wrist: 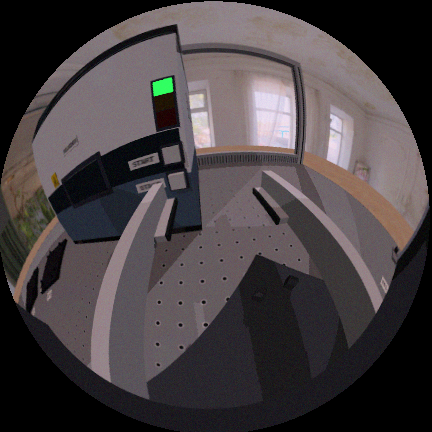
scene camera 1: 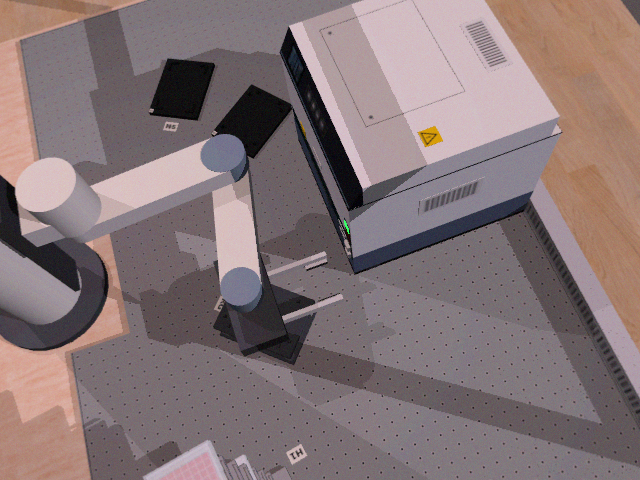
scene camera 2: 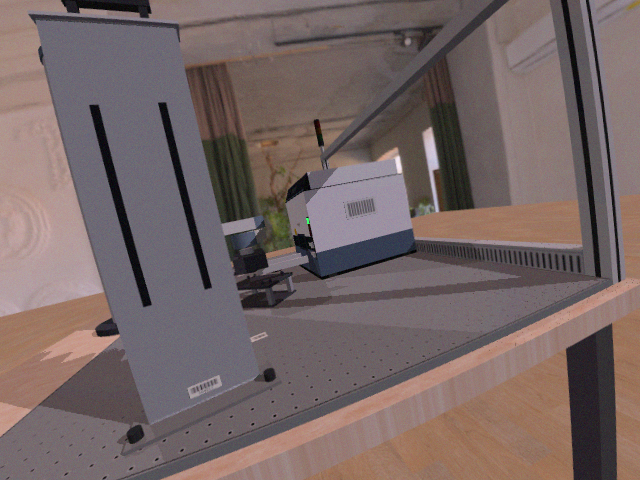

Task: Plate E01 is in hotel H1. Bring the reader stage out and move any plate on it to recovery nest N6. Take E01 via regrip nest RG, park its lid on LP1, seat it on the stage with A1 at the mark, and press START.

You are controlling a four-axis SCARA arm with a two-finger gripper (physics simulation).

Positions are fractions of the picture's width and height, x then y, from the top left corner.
Labels:
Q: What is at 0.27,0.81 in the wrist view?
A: My gripper.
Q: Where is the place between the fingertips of my gripper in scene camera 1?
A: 0.52,0.58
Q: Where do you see a black LP1 pad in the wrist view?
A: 0.12,0.63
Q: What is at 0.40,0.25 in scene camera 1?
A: A black LP1 pad.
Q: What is my gripper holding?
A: Nothing.

